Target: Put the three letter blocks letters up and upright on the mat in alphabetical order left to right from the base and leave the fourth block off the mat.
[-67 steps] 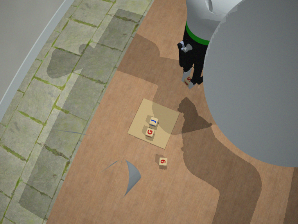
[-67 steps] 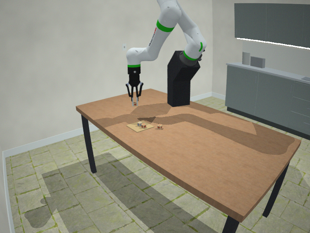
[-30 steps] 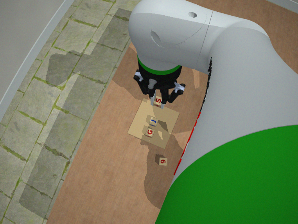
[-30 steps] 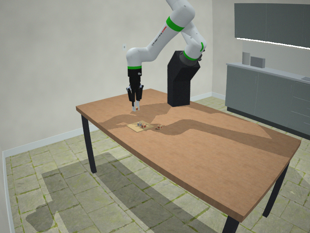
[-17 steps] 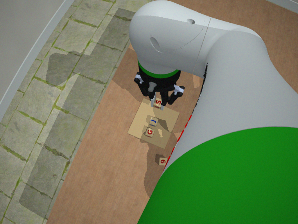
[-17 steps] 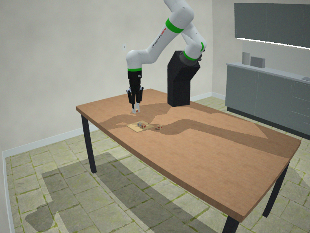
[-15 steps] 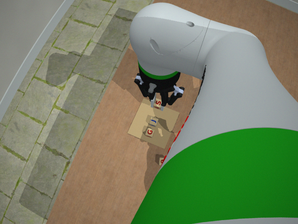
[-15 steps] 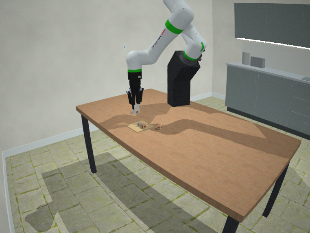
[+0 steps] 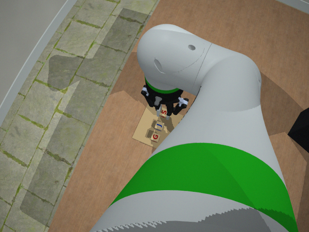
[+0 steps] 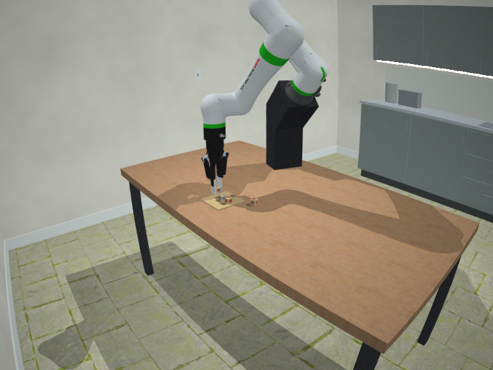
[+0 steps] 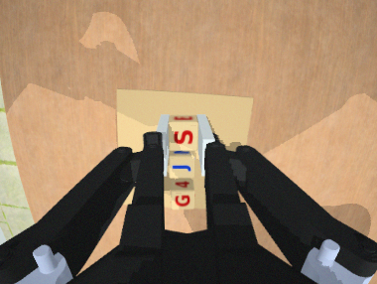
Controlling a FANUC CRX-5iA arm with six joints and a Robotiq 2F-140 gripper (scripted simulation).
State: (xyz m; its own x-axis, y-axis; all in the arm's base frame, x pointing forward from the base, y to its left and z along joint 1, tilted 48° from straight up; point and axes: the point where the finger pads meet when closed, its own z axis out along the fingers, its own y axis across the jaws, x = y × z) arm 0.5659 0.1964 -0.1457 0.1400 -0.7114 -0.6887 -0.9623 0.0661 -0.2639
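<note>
Now: the blue j block 40 mm to the left of my hand and 40 mm below it. From my hand the other things lie so: tan mat 40 mm to the left, 60 mm below; red g block 10 mm behind, 80 mm to the left, 40 mm below; red s block 20 mm below.
</note>
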